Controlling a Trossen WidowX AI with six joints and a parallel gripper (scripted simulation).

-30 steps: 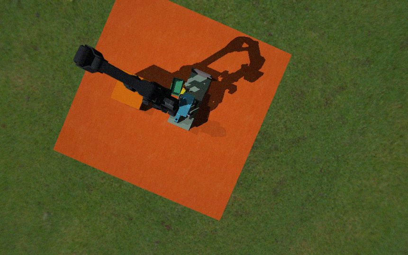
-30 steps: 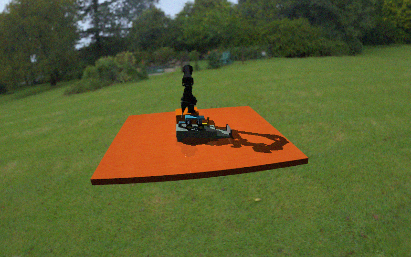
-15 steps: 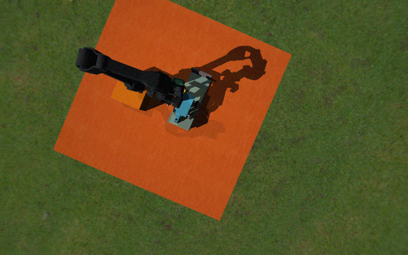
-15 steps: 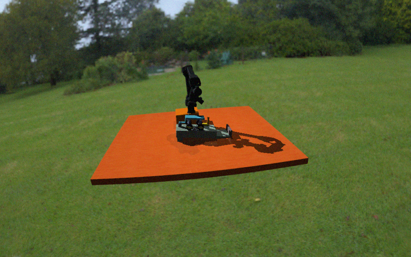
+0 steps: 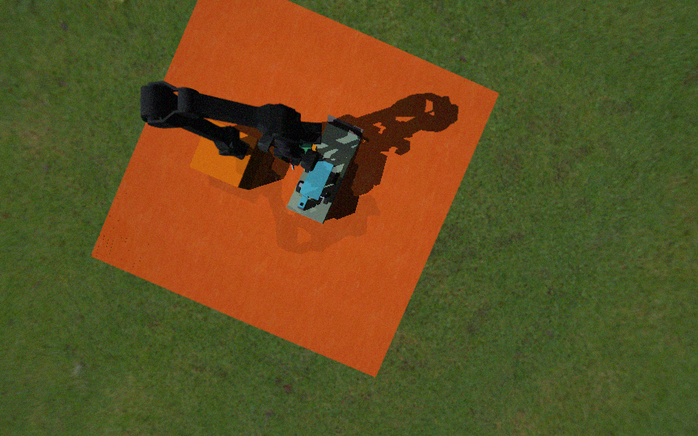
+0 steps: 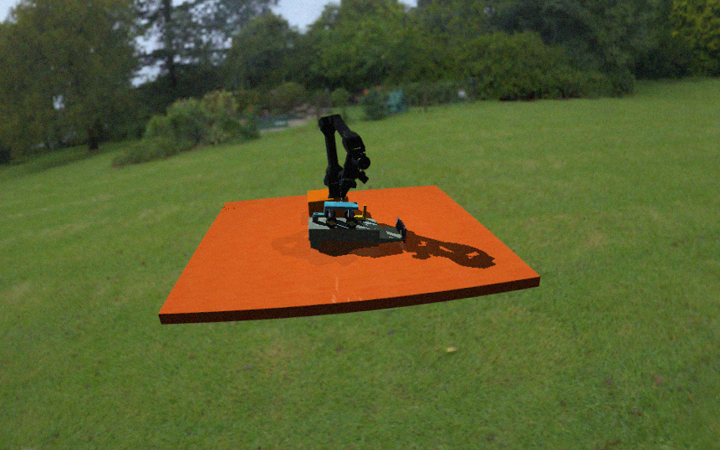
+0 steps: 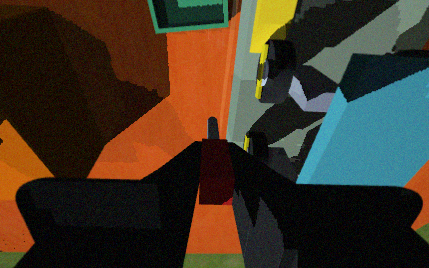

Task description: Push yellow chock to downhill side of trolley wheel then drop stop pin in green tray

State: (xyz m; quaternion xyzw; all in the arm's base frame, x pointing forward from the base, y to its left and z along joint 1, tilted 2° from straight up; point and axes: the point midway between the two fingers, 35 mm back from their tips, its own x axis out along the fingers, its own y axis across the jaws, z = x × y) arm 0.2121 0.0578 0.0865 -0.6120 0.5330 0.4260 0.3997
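The green tray lies 160 mm below my gripper tip, 80 mm to the left of it and 40 mm behind it. Round my gripper tip: yellow chock 70 mm to the left, 70 mm below, 30 mm ahead; then blue trolley 100 mm ahead, 40 mm below, 10 mm to the right; then stop pin right at my gripper tip.
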